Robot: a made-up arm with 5 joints. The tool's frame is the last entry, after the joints.
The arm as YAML. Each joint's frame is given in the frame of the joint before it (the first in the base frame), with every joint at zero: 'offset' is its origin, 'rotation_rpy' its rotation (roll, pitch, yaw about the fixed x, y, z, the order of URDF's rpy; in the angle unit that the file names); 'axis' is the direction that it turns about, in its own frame. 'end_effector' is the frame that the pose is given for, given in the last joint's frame.
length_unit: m
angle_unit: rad
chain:
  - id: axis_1
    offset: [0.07, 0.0, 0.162]
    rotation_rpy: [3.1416, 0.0, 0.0]
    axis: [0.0, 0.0, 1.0]
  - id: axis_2
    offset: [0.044, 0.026, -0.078]
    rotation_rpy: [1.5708, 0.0, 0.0]
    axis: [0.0, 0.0, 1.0]
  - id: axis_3
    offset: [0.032, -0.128, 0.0]
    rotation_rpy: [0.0, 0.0, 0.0]
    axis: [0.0, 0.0, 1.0]
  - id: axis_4
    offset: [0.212, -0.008, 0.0]
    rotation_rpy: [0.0, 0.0, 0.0]
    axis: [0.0, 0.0, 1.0]
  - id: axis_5
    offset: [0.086, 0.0, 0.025]
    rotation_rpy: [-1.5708, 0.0, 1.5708]
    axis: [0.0, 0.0, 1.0]
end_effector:
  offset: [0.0, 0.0, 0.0]
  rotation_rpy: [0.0, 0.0, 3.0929]
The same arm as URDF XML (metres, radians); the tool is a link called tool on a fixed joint. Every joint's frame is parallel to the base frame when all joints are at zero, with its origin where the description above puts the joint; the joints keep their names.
<robot name="arm">
<joint name="axis_1" type="continuous"><parent link="base_link"/><child link="link1"/><origin xyz="0.07 0 0.162"/><axis xyz="0 0 -1"/></joint>
<joint name="axis_2" type="continuous"><parent link="link1"/><child link="link2"/><origin xyz="0.044 -0.026 0.078"/><axis xyz="0 1 0"/></joint>
<joint name="axis_3" type="continuous"><parent link="link2"/><child link="link3"/><origin xyz="0.032 0 0.128"/><axis xyz="0 1 0"/></joint>
<joint name="axis_4" type="continuous"><parent link="link3"/><child link="link4"/><origin xyz="0.212 0 0.008"/><axis xyz="0 1 0"/></joint>
<joint name="axis_5" type="continuous"><parent link="link4"/><child link="link5"/><origin xyz="0.086 0.025 0"/><axis xyz="-1 0 0"/></joint>
<joint name="tool_fixed" type="fixed"><parent link="link5"/><child link="tool"/><origin xyz="0 0 0" rpy="1.5707 -1.5221 -1.5707"/></joint>
<link name="base_link"/>
<link name="link1"/>
<link name="link2"/>
<link name="link3"/>
<link name="link4"/>
<link name="link5"/>
<link name="tool"/>
</robot>

